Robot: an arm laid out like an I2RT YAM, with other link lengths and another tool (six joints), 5 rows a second.
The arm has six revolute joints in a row. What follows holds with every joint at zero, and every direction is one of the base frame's. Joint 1 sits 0.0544 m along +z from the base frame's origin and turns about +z. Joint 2 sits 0.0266 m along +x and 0.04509 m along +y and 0.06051 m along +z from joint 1 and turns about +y. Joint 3 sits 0.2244 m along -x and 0.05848 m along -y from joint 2 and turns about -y. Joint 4 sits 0.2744 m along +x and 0.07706 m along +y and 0.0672 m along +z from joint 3 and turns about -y. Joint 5 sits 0.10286 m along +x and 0.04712 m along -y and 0.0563 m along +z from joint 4 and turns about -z. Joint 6 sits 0.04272 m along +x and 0.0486 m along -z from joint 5 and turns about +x. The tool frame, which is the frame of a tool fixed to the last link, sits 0.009 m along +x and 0.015 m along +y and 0.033 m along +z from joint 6; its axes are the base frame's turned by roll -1.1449, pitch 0.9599 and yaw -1.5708 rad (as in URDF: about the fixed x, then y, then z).
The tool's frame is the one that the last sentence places.
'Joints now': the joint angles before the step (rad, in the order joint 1, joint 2, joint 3, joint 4, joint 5, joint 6). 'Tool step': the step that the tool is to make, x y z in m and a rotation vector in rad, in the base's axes. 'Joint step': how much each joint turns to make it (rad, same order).
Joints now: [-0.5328 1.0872 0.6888 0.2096 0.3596 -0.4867]
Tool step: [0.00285 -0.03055 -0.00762 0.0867 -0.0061 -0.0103]
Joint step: [-0.0730 0.0963 0.0653 -0.0308 -0.0778 0.0641]
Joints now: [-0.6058 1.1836 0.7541 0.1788 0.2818 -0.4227]
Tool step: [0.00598 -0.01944 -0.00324 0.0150 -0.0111 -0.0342]
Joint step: [-0.0306 0.0819 0.0487 0.0280 -0.0012 0.0197]
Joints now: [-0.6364 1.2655 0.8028 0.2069 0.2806 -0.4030]
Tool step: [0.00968 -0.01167 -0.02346 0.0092 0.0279 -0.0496]
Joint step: [-0.0018 0.0977 0.0086 0.0599 0.0485 0.0041]
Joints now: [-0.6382 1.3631 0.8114 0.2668 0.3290 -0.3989]
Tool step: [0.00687 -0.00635 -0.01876 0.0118 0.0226 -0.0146]
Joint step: [-0.0003 0.0715 0.0062 0.0400 0.0148 0.0004]
